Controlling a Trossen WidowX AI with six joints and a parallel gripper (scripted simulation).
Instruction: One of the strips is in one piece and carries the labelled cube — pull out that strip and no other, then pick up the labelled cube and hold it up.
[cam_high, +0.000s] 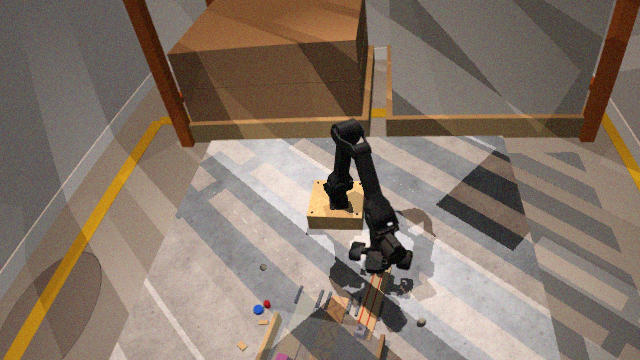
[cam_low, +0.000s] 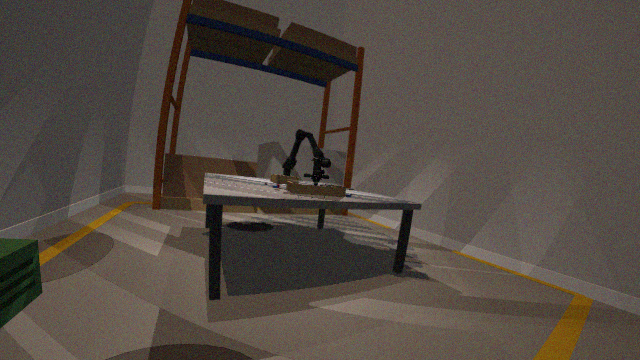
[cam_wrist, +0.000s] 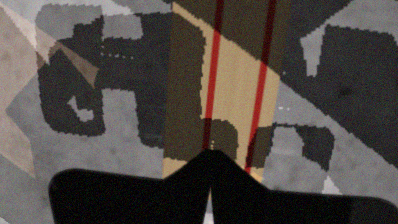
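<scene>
My gripper tip is 20 cm short of the labelled cube, 8 cm to the left of it and 1 cm below it. From my gripper tip the other things lie so: red piece 8 cm ahead, 36 cm to the right, 1 cm above.
</scene>
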